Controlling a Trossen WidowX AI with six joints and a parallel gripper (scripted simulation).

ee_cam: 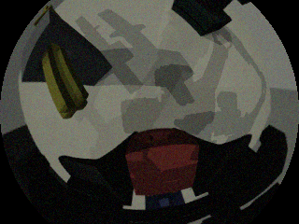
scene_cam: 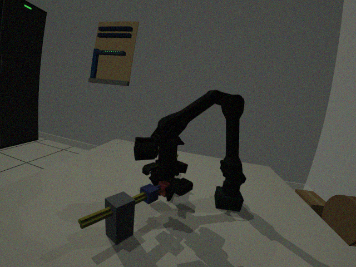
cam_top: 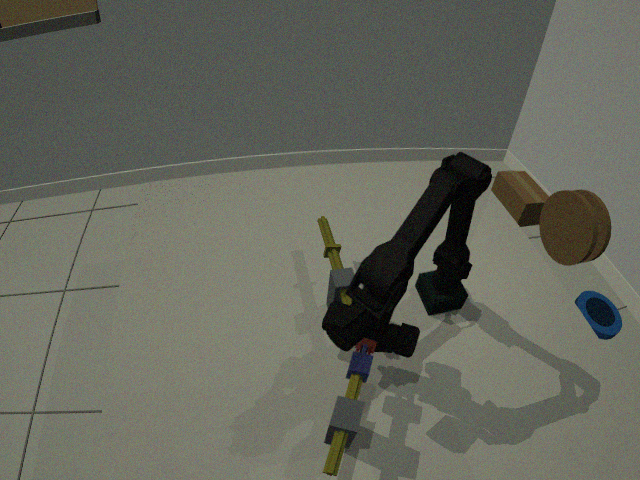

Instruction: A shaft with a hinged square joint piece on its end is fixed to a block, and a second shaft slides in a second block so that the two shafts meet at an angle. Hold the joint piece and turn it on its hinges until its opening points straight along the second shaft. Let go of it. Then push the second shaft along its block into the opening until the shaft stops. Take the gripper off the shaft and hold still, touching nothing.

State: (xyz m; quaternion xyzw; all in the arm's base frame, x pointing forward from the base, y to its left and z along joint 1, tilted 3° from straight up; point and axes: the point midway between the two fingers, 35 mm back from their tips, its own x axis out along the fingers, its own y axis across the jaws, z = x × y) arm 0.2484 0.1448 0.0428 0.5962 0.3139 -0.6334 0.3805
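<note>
Right now my gripper tip is 1 cm to the right of the red joint piece and 4 cm below it.
</note>
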